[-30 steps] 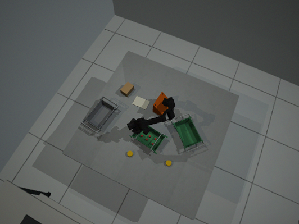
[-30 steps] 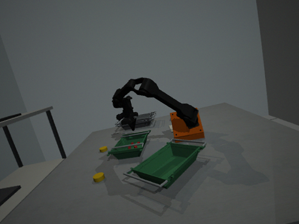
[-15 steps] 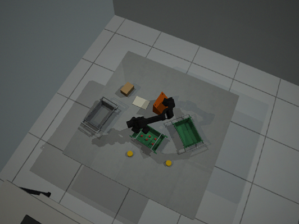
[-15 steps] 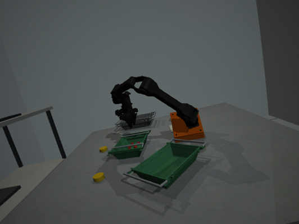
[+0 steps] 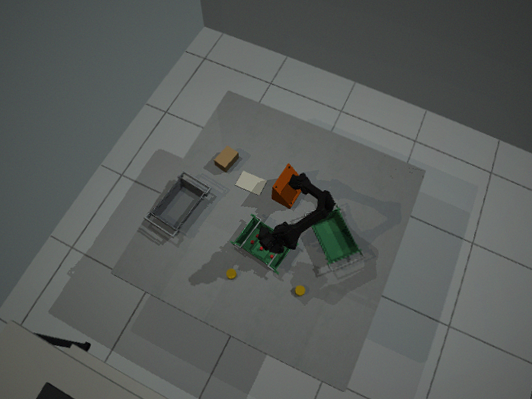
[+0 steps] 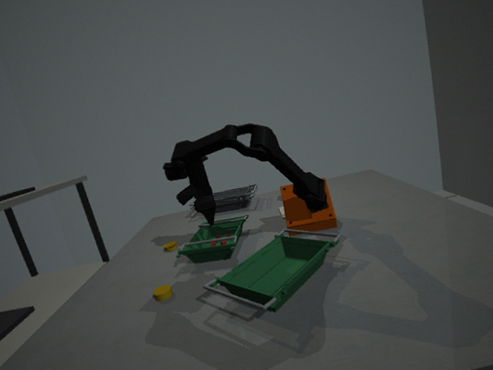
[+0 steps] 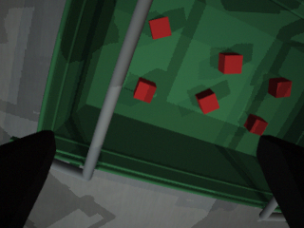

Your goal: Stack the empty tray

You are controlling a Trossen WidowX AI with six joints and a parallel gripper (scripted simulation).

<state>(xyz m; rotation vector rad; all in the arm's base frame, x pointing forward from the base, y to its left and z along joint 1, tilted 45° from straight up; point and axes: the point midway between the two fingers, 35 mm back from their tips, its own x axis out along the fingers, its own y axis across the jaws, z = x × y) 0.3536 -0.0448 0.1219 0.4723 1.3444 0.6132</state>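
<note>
Now: gripper tip 180 mm past the green tray, 250 mm to the right of it and 80 mm above it. The rest, counted from my gripper tip: white pad: 300 mm behind, 280 mm to the right, 120 mm below; brown box: 370 mm behind, 460 mm to the right, 90 mm below.
</note>
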